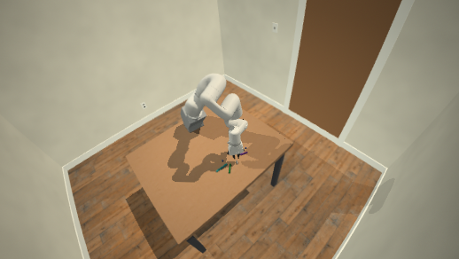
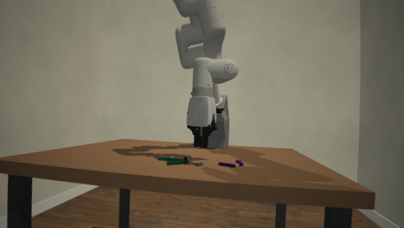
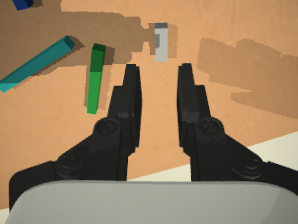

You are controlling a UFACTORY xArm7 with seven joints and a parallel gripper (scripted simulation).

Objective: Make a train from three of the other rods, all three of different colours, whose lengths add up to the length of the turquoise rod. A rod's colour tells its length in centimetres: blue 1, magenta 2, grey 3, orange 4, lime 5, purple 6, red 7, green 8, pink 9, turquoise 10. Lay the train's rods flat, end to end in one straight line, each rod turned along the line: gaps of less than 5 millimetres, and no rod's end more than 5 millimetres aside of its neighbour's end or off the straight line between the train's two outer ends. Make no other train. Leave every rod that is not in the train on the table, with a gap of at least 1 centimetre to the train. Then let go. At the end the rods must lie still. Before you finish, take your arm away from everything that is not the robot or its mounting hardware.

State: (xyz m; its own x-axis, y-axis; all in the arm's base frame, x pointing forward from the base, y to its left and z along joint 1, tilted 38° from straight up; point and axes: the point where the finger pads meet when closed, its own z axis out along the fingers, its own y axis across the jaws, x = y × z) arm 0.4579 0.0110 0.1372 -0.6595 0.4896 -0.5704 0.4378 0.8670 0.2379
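Right now the small grey rod is 80 mm below my hand. From my hand the other things lie so: green rod 80 mm to the right, 80 mm below; purple rod 90 mm to the left, 80 mm below, 10 mm behind; turquoise rod 110 mm to the right, 80 mm below, 50 mm behind.
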